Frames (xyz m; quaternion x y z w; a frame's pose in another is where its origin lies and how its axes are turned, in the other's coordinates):
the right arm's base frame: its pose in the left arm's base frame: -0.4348 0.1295 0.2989 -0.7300 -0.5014 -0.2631 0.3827
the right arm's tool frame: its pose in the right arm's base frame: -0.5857 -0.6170 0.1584 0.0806 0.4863 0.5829 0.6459
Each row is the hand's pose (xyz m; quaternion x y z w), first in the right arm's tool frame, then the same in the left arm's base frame.
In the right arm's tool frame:
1: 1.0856 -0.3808 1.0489 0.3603 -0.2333 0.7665 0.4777
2: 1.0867 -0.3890 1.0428 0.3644 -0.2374 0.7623 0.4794
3: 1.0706 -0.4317 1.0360 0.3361 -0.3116 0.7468 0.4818
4: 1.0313 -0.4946 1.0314 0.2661 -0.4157 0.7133 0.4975
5: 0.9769 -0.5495 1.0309 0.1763 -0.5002 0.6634 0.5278
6: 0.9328 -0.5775 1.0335 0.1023 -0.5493 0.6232 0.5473
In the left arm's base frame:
1: 0.2700 0.0220 0.3865 0.1077 0.3328 0.4592 0.8165
2: 0.2662 0.0158 0.3938 0.1074 0.3268 0.4572 0.8202
3: 0.2480 0.0165 0.4362 0.0625 0.2733 0.4982 0.8205
4: 0.2136 0.0321 0.5002 -0.0324 0.2023 0.5521 0.8082
5: 0.1715 0.0621 0.5577 -0.1493 0.1442 0.5842 0.7846
6: 0.1403 0.0907 0.5883 -0.2367 0.1099 0.6002 0.7561

